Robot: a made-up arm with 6 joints.
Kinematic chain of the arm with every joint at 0, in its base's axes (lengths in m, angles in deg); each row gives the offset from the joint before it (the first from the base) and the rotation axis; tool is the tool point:
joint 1: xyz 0 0 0.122 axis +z
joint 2: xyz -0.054 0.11 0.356 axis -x
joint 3: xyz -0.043 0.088 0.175 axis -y
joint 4: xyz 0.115 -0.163 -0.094 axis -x
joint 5: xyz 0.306 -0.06 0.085 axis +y
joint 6: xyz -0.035 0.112 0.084 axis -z
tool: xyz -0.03 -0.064 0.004
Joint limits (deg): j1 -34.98..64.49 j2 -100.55..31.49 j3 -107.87..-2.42 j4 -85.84..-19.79 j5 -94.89..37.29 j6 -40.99..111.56
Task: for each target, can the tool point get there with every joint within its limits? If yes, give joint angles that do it. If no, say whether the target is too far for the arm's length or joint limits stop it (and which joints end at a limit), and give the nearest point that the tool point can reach.
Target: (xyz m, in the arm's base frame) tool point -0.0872 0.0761 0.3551
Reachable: yes | joints 26.71 -22.53 -83.20 -37.59 -47.58 96.34
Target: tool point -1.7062 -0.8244 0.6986
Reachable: no: too far | nearest point -0.4900 -0.1340 0.2848 | short by 1.458 m
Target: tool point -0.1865 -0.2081 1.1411
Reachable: no: joint limits stop it (at a limit: joint 1, joint 3) | nearest point 0.1771 -0.1804 0.7455 | short by 0.538 m
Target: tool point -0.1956 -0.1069 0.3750
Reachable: yes | joints 28.02 12.31 -98.36 -74.73 -77.03 27.56
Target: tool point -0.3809 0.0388 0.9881
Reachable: no: joint limits stop it (at a limit: joint 2, joint 4, joint 5, joint 6) | nearest point -0.3202 0.0326 0.5311 | short by 0.461 m
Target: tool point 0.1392 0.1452 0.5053
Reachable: yes | joints 46.38 17.30 -48.70 -33.55 8.13 85.75
